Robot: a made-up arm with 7 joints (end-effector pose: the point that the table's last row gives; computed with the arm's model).
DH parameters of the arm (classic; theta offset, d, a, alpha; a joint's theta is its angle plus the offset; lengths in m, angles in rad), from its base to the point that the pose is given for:
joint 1: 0 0.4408 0 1.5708
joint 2: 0 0.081 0 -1.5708
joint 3: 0 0.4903 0.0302 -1.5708
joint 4: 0 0.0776 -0.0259 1.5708
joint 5: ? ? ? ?
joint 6: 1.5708 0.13 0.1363 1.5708
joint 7: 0 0.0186 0 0
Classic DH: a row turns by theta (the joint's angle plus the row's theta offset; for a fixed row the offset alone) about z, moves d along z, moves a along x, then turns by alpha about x.
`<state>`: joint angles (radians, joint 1 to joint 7).
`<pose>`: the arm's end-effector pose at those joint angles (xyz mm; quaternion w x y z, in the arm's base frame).
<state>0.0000 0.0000 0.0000 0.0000 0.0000 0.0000 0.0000</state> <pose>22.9 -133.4 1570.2 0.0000 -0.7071 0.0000 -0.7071</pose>
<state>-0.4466 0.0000 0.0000 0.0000 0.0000 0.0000 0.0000</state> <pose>-37.0 -130.2 1570.2 0.1566 0.6895 -0.1566 0.6896</pose>
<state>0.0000 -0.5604 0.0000 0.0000 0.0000 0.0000 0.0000</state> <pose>619.7 -133.4 1385.3 0.0000 -0.8751 0.0000 -0.4840</pose>
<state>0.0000 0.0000 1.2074 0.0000 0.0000 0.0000 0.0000</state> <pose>57.1 -78.2 1570.2 0.4014 -0.5821 -0.4014 -0.5821</pose>
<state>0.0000 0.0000 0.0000 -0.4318 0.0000 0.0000 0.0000</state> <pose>-243.9 -133.4 1508.5 0.0000 -0.5392 0.0000 -0.8422</pose>
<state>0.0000 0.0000 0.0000 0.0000 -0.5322 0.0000 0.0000</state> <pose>-45.6 -124.9 1570.2 0.1859 0.6822 -0.1859 0.6822</pose>
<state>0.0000 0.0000 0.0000 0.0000 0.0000 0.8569 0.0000</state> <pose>-86.5 -133.4 1537.2 0.0000 -0.3494 0.0000 -0.9370</pose>
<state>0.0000 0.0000 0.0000 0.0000 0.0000 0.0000 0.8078</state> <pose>22.9 -133.4 1570.2 0.2779 -0.6502 0.2779 -0.6502</pose>
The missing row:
joint 5: 0 0.5028 0 1.5708
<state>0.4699 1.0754 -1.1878 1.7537 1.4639 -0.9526 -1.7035</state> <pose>191.6 -505.1 907.5 0.3732 -0.0348 -0.6136 -0.6950</pose>
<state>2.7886 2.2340 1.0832 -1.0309 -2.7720 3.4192 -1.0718</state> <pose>354.7 171.6 -184.8 0.4415 0.7496 -0.3520 0.3453</pose>
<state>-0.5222 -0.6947 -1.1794 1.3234 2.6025 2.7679 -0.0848</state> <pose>267.3 -632.8 620.7 0.3224 -0.4925 -0.6681 0.4551</pose>
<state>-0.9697 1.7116 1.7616 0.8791 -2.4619 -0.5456 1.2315</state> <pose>-324.2 961.7 104.8 0.1226 -0.3899 -0.1490 0.9004</pose>
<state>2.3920 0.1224 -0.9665 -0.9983 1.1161 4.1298 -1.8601</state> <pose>-18.5 -232.8 1257.5 0.3866 -0.4096 0.8140 0.1423</pose>
